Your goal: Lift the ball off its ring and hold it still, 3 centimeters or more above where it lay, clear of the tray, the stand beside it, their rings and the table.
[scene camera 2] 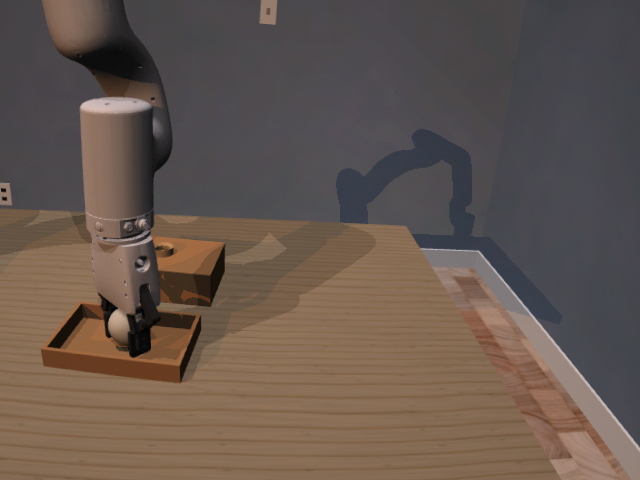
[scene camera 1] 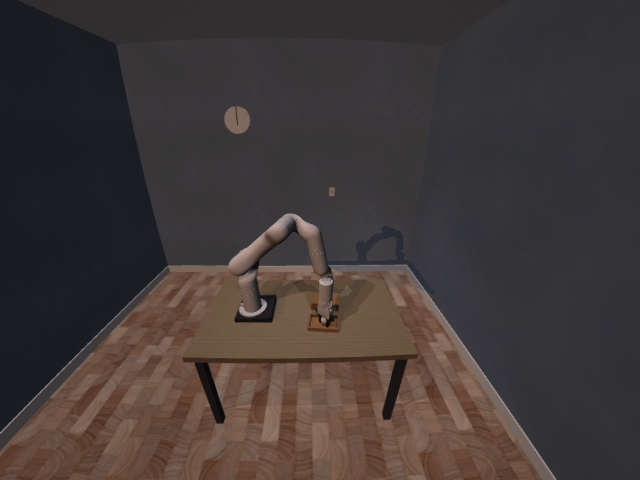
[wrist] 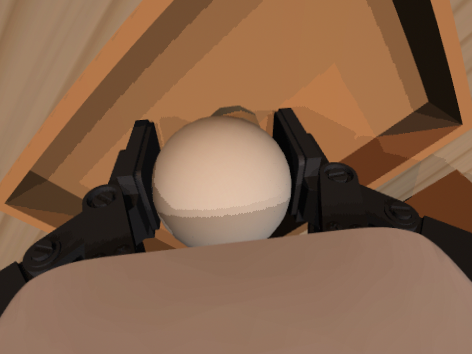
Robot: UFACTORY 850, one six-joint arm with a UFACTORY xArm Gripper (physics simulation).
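The pale ball (scene camera 1: pixel 323 320) (scene camera 2: pixel 119 327) (wrist: pixel 221 180) is between the two black fingers of my gripper (scene camera 1: pixel 324 321) (scene camera 2: pixel 123 338) (wrist: pixel 216 141), which is shut on it, with a pad against each side. The ball is low inside the shallow orange-brown tray (scene camera 1: pixel 323 329) (scene camera 2: pixel 111 365) (wrist: pixel 79 100). Part of its ring (wrist: pixel 234 109) shows behind the ball in the wrist view; the rest is hidden. The ball looks to be at its ring, with no clear gap below it. The fingertips are inside the tray walls, near its floor.
The taller brown stand (scene camera 1: pixel 333 298) (scene camera 2: pixel 193 260) is behind the tray, with a small ring (scene camera 2: pixel 165 253) on top. Both are on the wooden table (scene camera 1: pixel 279 341) (scene camera 2: pixel 361 361). The arm's black base plate (scene camera 1: pixel 269 305) is on the left side of the table.
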